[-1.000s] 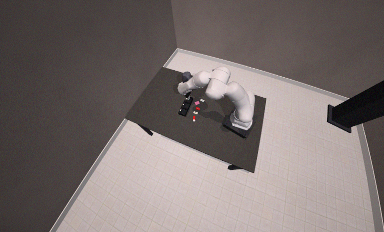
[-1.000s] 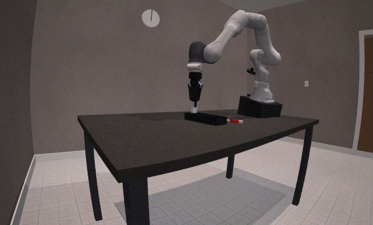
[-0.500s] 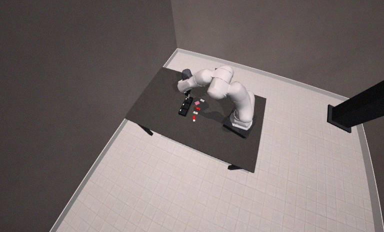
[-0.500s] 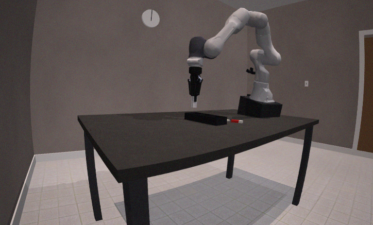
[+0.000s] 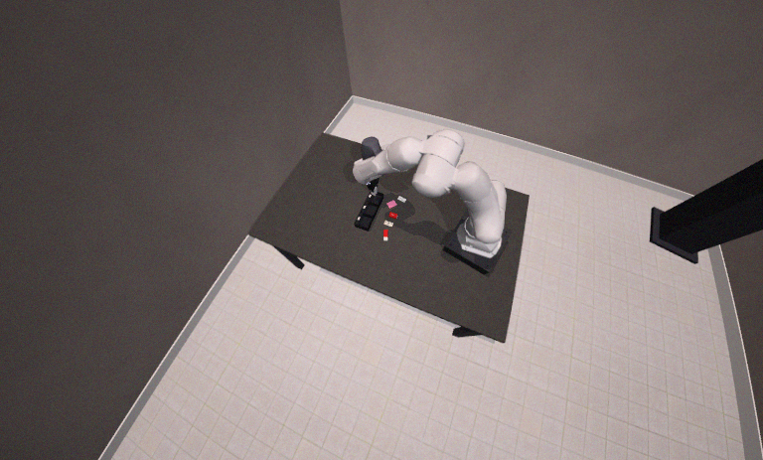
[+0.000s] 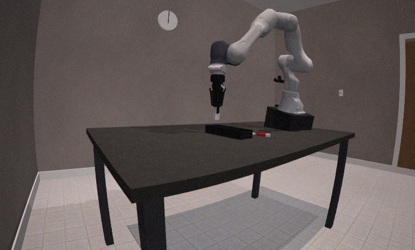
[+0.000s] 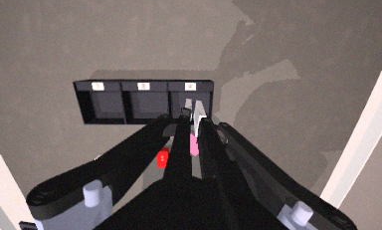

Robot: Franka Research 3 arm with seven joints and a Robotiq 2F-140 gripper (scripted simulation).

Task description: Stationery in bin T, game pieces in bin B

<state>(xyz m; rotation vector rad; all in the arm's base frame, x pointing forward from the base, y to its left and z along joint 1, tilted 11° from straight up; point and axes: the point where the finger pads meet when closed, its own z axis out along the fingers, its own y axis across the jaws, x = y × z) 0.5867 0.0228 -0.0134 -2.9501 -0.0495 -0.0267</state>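
Now: hand 2 cm past the black bin row, 8 cm to the right of it and 8 cm above it. Round my hand: red-and-white eraser: 19 cm behind, 18 cm to the left, 10 cm below; then pink block: 11 cm behind, 2 cm to the right, 10 cm below.
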